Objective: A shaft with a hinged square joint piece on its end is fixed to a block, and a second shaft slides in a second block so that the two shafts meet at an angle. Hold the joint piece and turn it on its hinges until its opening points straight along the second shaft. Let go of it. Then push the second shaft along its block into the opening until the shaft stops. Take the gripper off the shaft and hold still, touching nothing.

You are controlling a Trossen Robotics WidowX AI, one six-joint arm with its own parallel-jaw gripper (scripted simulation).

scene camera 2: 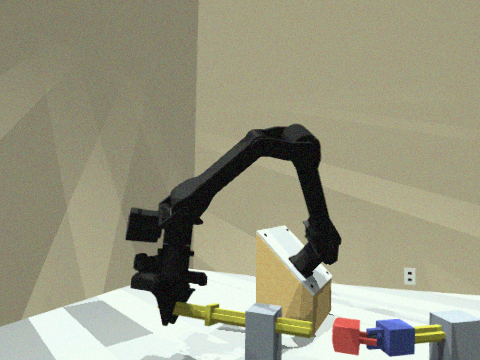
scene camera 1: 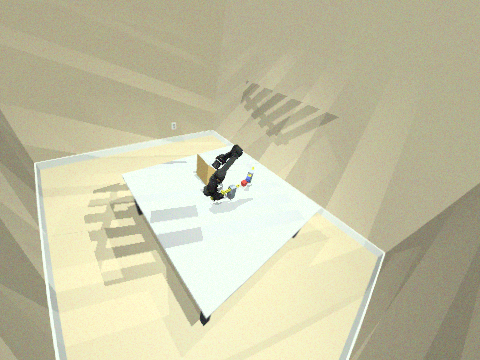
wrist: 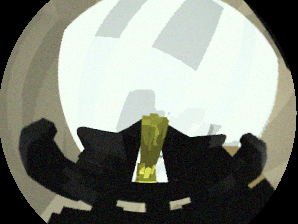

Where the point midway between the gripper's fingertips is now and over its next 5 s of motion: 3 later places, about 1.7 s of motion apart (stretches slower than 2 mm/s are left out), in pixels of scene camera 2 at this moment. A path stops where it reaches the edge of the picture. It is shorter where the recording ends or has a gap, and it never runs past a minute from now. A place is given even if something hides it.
The gripper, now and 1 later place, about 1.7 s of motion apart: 168,324; 184,327
